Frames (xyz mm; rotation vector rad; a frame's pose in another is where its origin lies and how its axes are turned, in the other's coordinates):
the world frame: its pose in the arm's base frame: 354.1 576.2 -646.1 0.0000 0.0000 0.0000
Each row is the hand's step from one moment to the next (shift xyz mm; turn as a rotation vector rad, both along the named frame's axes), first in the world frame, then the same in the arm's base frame.
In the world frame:
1: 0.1 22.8 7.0 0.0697 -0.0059 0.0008
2: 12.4 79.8 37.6 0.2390 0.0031 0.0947
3: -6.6 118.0 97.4 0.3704 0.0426 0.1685
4: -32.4 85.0 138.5 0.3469 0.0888 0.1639
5: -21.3 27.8 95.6 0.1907 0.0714 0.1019
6: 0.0 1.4 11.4 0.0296 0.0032 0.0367
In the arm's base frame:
1: 0.1 22.8 7.0 0.0697 -0.0059 0.0008
2: 12.4 79.8 37.6 0.2390 0.0031 0.0947
3: -6.6 118.0 97.4 0.3704 0.0426 0.1685
4: -32.4 85.0 138.5 0.3469 0.0888 0.1639
5: -21.3 27.8 95.6 0.1907 0.0714 0.1019
6: 0.0 1.4 11.4 0.0296 0.0032 0.0367

